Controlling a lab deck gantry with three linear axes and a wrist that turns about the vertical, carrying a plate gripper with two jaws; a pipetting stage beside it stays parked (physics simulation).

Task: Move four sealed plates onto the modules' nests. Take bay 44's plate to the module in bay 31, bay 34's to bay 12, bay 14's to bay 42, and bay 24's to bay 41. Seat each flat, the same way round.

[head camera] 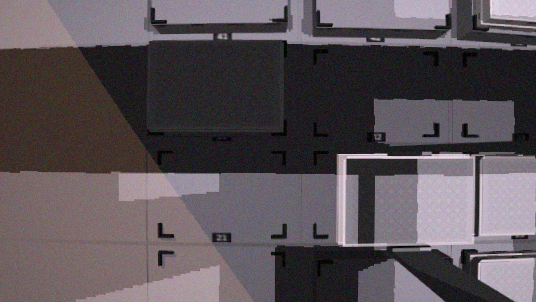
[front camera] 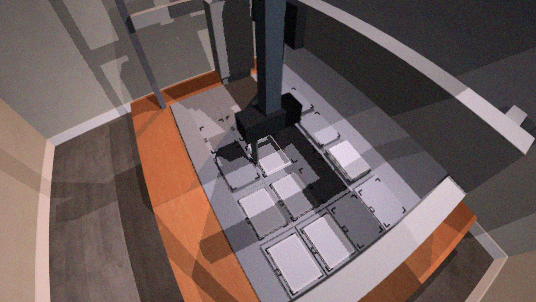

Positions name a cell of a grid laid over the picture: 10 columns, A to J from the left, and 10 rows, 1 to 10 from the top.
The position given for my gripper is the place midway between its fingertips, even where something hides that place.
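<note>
Head camera: my gripper (head camera: H7). Gripper also in the front camera view (front camera: F6). There too: bay 34 (front camera: G8), bay 44 (front camera: H7), bay 42 module (front camera: F5).
</note>
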